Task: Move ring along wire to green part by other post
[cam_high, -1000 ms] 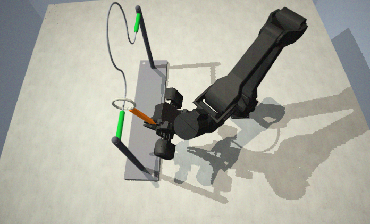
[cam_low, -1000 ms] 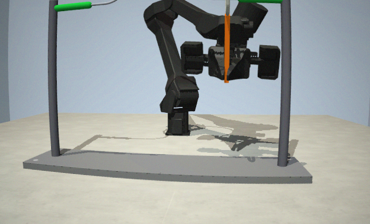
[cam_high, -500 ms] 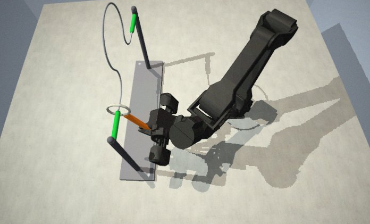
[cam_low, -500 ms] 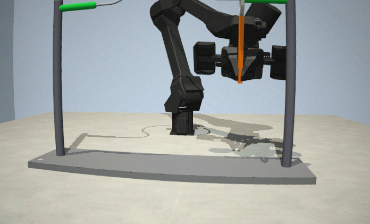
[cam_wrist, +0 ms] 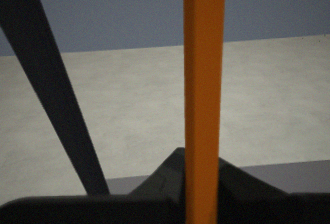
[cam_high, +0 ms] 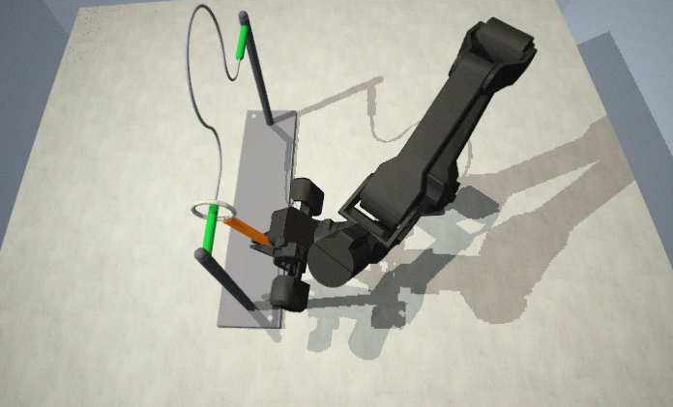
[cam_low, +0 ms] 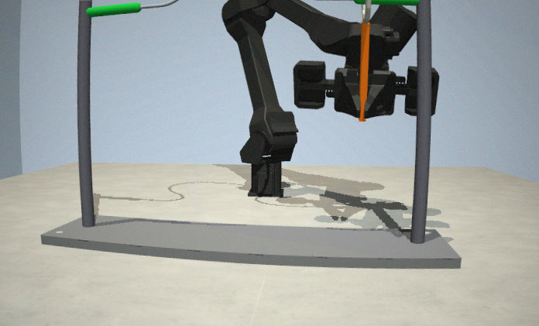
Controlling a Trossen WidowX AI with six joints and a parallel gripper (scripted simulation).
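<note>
Now: the ring with orange handle 90 mm above my gripper tip and 10 mm ahead of it.
</note>
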